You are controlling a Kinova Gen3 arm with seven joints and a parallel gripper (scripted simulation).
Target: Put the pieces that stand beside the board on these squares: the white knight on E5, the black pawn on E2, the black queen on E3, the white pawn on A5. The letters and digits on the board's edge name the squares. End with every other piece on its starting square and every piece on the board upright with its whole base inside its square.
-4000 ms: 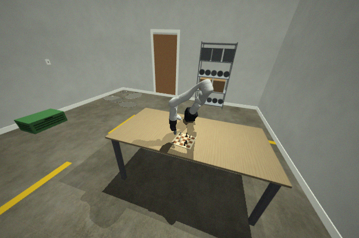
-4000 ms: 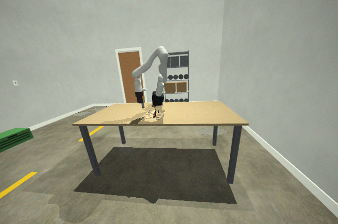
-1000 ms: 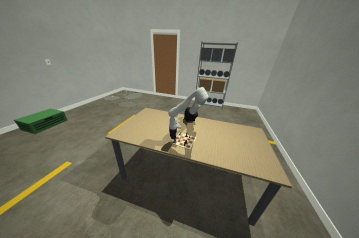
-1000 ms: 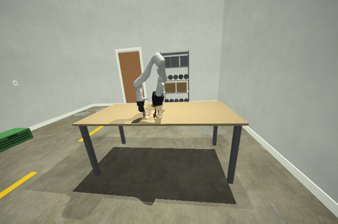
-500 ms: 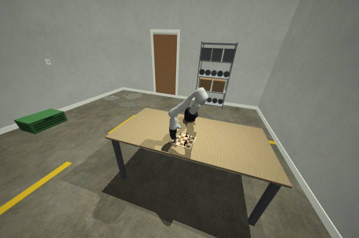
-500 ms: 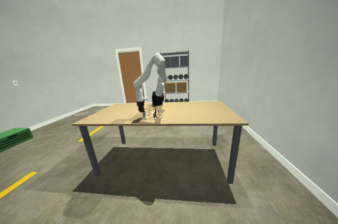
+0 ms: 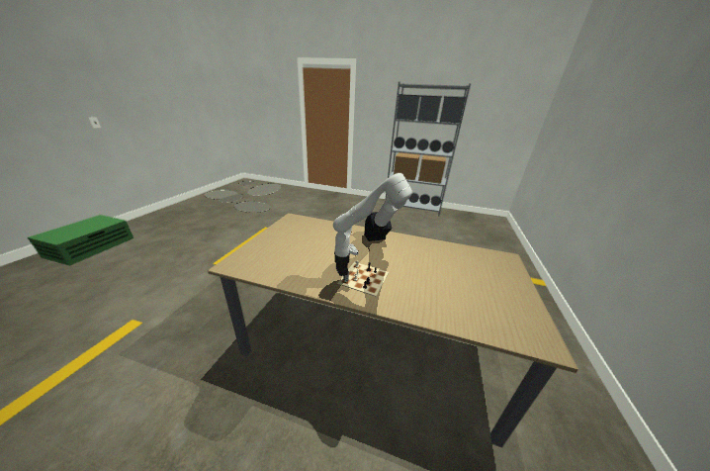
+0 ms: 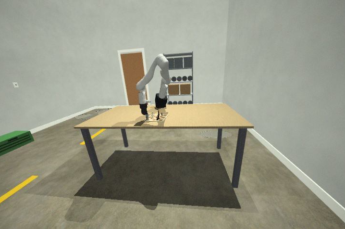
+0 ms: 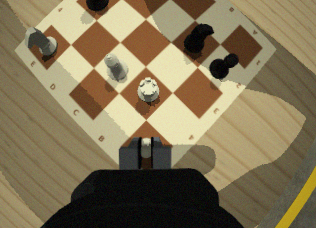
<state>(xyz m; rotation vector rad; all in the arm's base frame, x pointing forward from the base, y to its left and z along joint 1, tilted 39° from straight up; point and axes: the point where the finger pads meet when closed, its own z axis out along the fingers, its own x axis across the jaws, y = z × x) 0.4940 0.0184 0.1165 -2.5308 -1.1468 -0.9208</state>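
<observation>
My hand is 1 cm above the white pawn. The rest, counted from my hand: black pawn 17 cm behind, 8 cm to the left, 1 cm below; chessboard 9 cm behind, 6 cm to the left, 3 cm below; black queen 16 cm behind, 4 cm to the left.
</observation>
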